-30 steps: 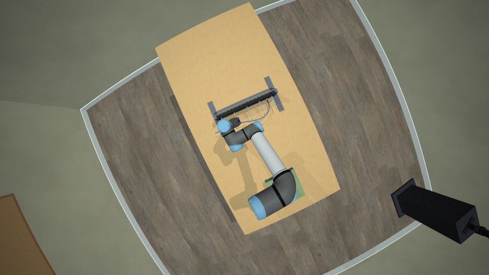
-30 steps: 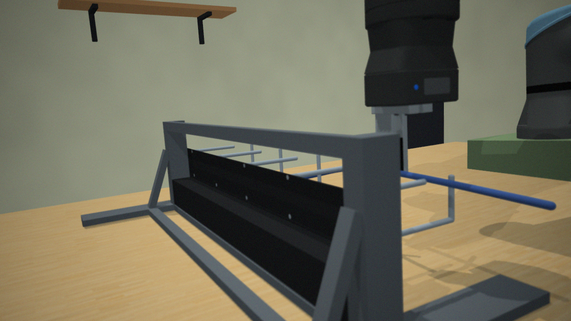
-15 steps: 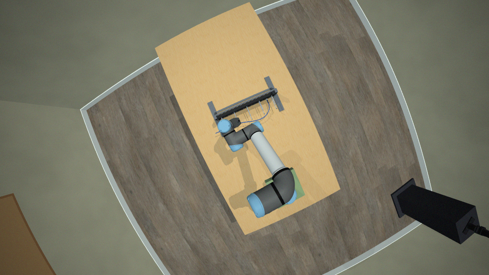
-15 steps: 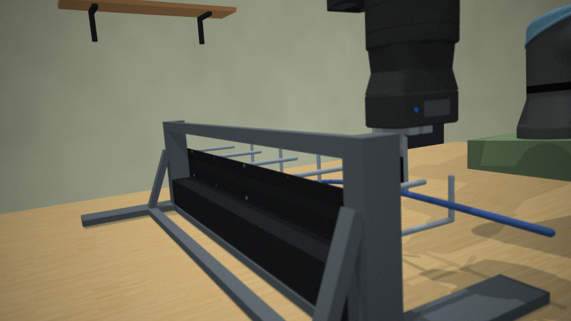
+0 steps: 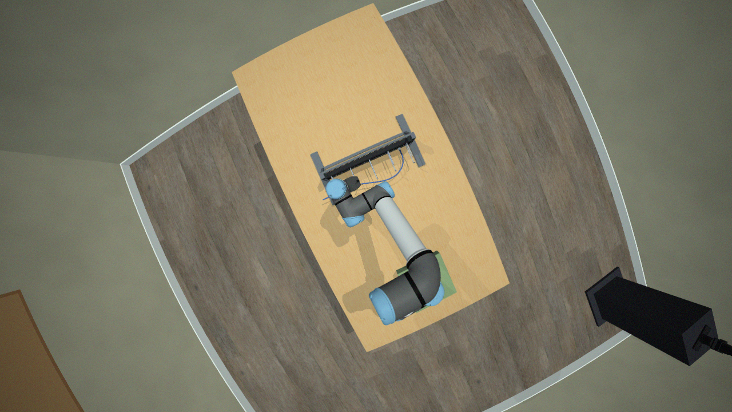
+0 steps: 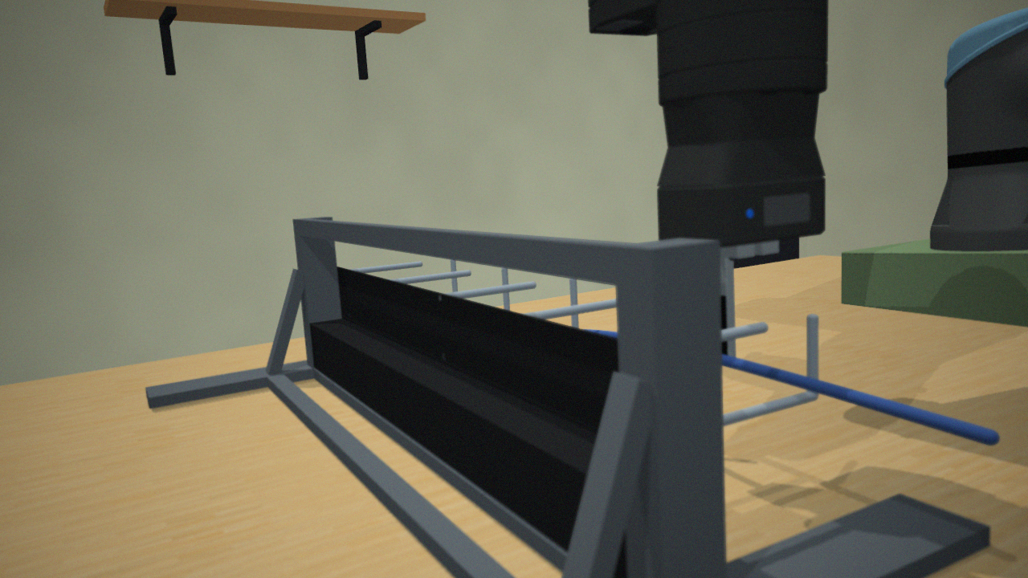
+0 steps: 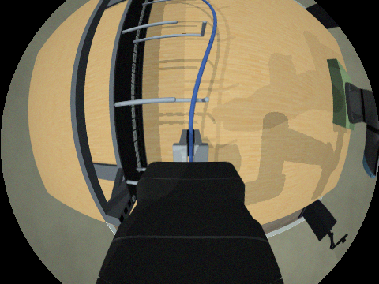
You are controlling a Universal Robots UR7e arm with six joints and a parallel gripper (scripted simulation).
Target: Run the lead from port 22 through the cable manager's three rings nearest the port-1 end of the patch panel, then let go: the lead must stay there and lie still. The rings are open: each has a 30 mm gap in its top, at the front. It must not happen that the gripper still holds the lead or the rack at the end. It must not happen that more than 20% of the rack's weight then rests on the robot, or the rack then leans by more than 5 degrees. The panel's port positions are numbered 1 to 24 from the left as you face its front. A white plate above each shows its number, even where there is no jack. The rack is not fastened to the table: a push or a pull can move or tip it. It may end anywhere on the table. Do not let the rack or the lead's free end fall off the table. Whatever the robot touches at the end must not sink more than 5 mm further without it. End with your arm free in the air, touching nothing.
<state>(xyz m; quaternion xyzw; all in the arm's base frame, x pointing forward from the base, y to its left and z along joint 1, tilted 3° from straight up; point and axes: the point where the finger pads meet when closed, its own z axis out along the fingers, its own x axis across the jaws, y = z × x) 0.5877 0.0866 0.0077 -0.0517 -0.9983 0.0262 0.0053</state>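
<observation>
The grey rack lies 90 mm ahead of my hand, 160 mm to the right of it and 20 mm below it.
</observation>
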